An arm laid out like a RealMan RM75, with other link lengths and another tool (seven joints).
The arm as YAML. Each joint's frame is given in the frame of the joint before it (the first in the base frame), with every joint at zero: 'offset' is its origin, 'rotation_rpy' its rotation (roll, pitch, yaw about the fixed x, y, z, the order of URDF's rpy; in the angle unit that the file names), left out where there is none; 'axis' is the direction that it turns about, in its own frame. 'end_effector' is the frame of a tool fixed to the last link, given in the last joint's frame.
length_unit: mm
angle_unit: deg
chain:
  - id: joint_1
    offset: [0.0, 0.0, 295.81]
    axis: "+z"
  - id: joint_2
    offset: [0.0, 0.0, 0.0]
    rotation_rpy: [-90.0, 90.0, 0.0]
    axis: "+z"
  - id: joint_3
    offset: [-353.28, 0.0, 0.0]
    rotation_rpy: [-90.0, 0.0, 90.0]
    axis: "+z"
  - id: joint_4
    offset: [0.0, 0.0, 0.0]
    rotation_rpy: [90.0, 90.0, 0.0]
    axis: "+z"
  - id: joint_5
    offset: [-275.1, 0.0, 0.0]
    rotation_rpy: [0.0, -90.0, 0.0]
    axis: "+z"
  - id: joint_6
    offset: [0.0, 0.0, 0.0]
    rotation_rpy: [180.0, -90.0, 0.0]
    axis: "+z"
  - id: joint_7
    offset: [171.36, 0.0, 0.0]
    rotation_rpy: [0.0, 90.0, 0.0]
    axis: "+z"
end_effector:
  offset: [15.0, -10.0, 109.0]
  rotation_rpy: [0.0, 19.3, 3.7]
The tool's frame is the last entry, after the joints.
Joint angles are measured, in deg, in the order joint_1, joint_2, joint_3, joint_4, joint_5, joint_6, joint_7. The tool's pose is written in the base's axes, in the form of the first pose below.
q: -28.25 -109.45 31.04 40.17 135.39 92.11 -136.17
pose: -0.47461, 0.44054, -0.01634, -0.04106, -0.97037, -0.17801, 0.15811
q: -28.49 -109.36 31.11 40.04 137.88 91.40 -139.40
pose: -0.48428, 0.43634, -0.01751, -0.01343, -0.97126, -0.16237, 0.17353
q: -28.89 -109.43 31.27 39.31 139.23 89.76 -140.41
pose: -0.49095, 0.43806, -0.02117, -0.00248, -0.96971, -0.15860, 0.18573
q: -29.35 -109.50 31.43 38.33 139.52 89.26 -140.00
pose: -0.48984, 0.43887, -0.02676, -0.00561, -0.97042, -0.15450, 0.18541
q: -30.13 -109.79 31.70 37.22 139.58 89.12 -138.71
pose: -0.48331, 0.44061, -0.03595, -0.01957, -0.97208, -0.14879, 0.18040
